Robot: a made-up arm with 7 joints. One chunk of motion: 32 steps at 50 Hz.
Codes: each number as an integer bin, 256 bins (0 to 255) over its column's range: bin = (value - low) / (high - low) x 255, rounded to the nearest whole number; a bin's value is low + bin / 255 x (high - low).
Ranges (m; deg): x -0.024..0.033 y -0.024..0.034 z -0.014..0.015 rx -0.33..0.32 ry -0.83..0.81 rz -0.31..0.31
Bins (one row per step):
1: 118 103 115 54 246 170
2: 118 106 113 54 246 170
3: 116 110 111 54 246 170
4: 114 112 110 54 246 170
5: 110 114 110 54 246 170
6: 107 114 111 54 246 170
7: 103 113 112 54 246 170
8: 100 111 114 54 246 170
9: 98 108 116 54 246 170
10: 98 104 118 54 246 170
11: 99 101 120 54 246 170
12: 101 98 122 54 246 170
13: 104 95 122 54 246 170
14: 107 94 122 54 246 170
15: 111 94 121 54 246 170
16: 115 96 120 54 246 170
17: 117 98 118 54 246 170
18: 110 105 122 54 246 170
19: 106 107 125 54 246 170
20: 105 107 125 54 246 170
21: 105 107 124 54 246 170
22: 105 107 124 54 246 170
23: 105 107 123 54 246 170
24: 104 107 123 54 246 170
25: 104 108 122 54 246 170
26: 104 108 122 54 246 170
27: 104 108 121 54 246 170
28: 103 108 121 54 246 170
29: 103 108 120 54 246 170
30: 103 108 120 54 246 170
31: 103 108 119 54 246 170
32: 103 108 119 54 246 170
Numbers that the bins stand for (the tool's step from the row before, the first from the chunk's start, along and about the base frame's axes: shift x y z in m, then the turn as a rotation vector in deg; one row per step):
1: 0.00238 -0.00057 -0.00092 -0.192 0.752 0.103
2: 0.00238 0.00011 -0.00115 -0.192 0.752 0.103
3: 0.00193 0.00102 -0.00138 -0.192 0.752 0.103
4: 0.00148 0.00147 -0.00149 -0.192 0.752 0.103
5: 0.00059 0.00193 -0.00149 -0.192 0.752 0.103
6: -0.00008 0.00193 -0.00138 -0.192 0.752 0.103
7: -0.00098 0.00170 -0.00126 -0.192 0.752 0.103
8: -0.00165 0.00125 -0.00104 -0.192 0.752 0.103
9: -0.00209 0.00056 -0.00081 -0.192 0.752 0.103
10: -0.00209 -0.00035 -0.00058 -0.192 0.752 0.103
11: -0.00187 -0.00103 -0.00035 -0.192 0.752 0.103
12: -0.00142 -0.00171 -0.00013 -0.192 0.752 0.103
13: -0.00075 -0.00239 -0.00013 -0.192 0.752 0.103
14: -0.00008 -0.00262 -0.00013 -0.192 0.752 0.103
15: 0.00081 -0.00262 -0.00024 -0.192 0.752 0.103
16: 0.00171 -0.00216 -0.00035 -0.192 0.752 0.103
17: 0.00215 -0.00171 -0.00058 -0.192 0.752 0.103
18: 0.00059 -0.00012 -0.00013 -0.192 0.752 0.103
19: -0.00031 0.00034 0.00022 -0.192 0.752 0.103
20: -0.00053 0.00034 0.00022 -0.192 0.752 0.103
21: -0.00053 0.00034 0.00010 -0.192 0.752 0.103
22: -0.00053 0.00034 0.00010 -0.192 0.752 0.103
23: -0.00053 0.00034 -0.00001 -0.192 0.752 0.103
24: -0.00075 0.00034 -0.00001 -0.192 0.752 0.103
25: -0.00075 0.00056 -0.00013 -0.192 0.752 0.103
26: -0.00075 0.00056 -0.00013 -0.192 0.752 0.103
27: -0.00075 0.00056 -0.00024 -0.192 0.752 0.103
28: -0.00098 0.00056 -0.00024 -0.192 0.752 0.103
29: -0.00098 0.00056 -0.00035 -0.192 0.752 0.103
30: -0.00098 0.00056 -0.00035 -0.192 0.752 0.103
31: -0.00098 0.00056 -0.00047 -0.192 0.752 0.103
32: -0.00098 0.00056 -0.00047 -0.192 0.752 0.103

